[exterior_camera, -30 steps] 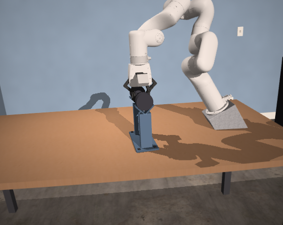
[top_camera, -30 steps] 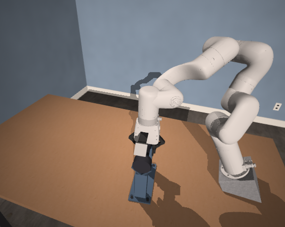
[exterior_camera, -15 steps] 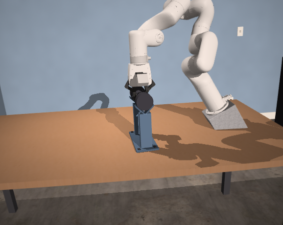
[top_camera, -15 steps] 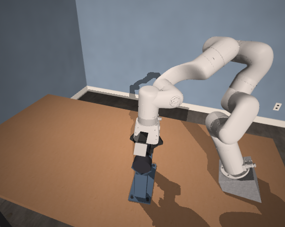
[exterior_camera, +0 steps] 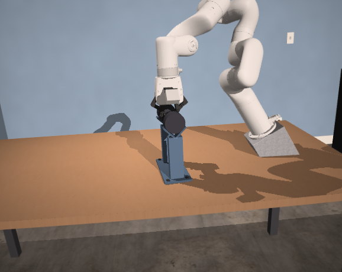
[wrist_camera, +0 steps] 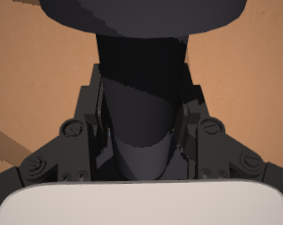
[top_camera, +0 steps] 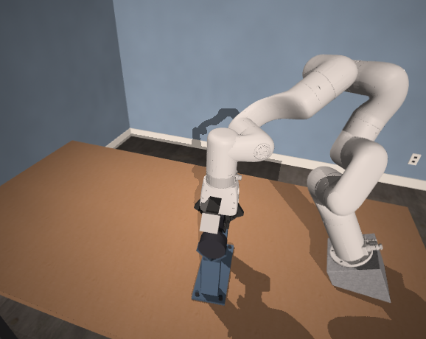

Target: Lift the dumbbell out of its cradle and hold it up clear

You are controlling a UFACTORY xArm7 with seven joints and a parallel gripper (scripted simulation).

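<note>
My hand is 120 mm above the blue cradle. Round my hand: dark dumbbell: right at my hand.
</note>
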